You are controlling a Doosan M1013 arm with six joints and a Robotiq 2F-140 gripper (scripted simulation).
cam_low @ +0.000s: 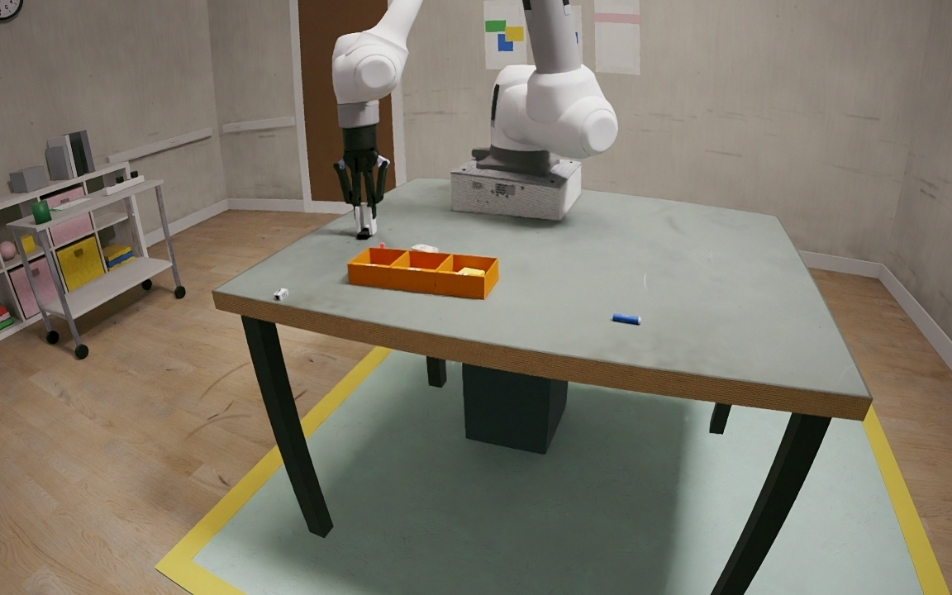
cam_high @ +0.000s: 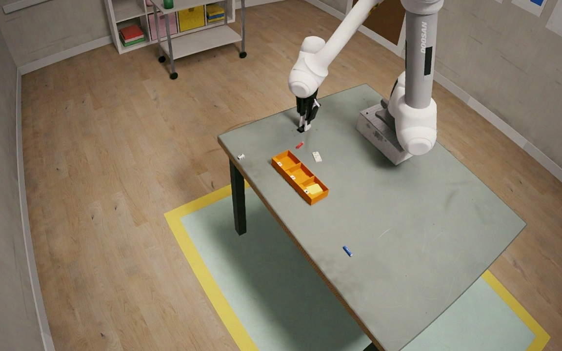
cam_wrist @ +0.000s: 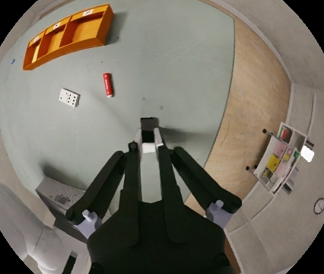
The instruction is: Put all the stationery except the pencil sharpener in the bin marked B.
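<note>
Now: hand 180 mm short of the yellow sticky pad, 320 mm to the right of it and 30 mm above it. Also, from my hand: black piece: 10 mm behind, 30 mm below; red piece: 80 mm ahead, 80 mm to the left, 30 mm below; flat white piece: 60 mm ahead, 170 mm to the left, 30 mm below.
</note>
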